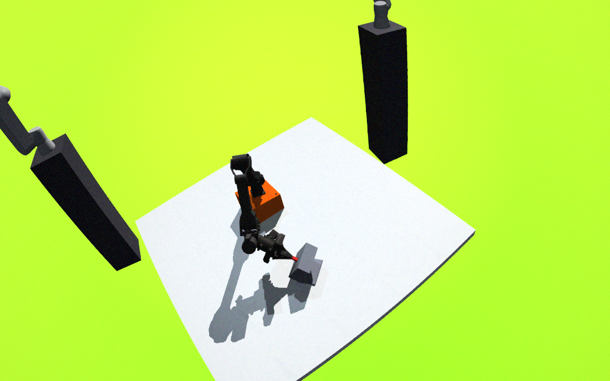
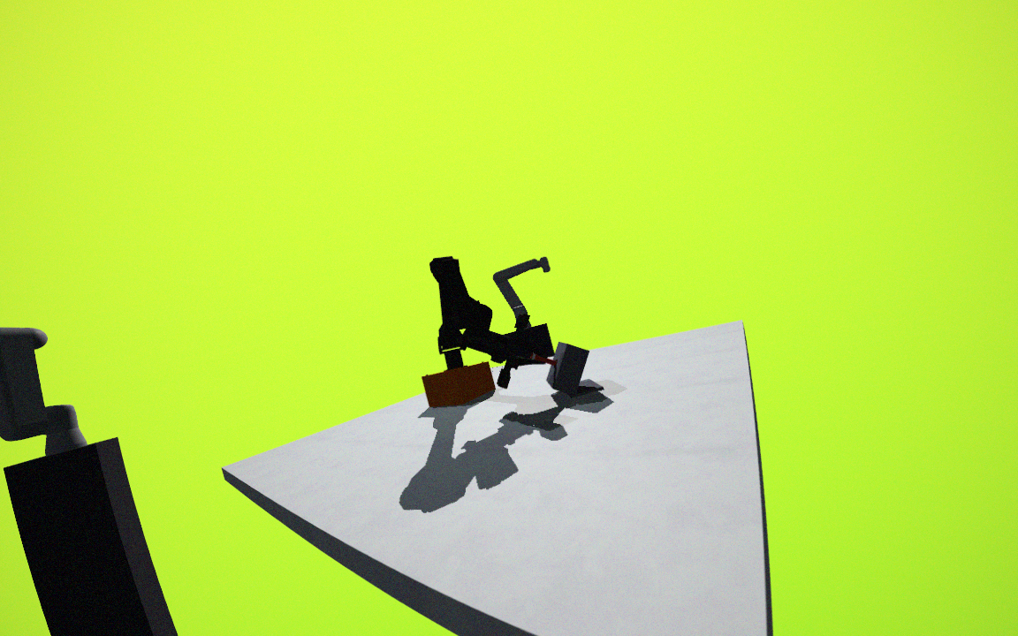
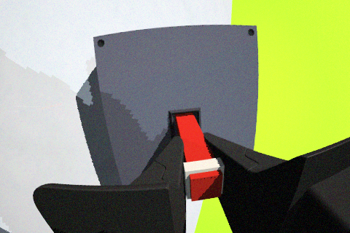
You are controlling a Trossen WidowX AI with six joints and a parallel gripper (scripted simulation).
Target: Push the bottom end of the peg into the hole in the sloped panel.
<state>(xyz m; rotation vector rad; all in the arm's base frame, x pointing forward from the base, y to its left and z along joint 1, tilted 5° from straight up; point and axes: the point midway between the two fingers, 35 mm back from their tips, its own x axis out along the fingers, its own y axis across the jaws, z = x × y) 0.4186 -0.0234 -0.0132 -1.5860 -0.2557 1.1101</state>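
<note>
The panel is 3 cm to the left of my gripper tip, 3 cm below it and 3 cm ahead of it. Also, from my gripper tip: peg: 1 cm to the right, 1 cm behind, 1 cm above.
</note>
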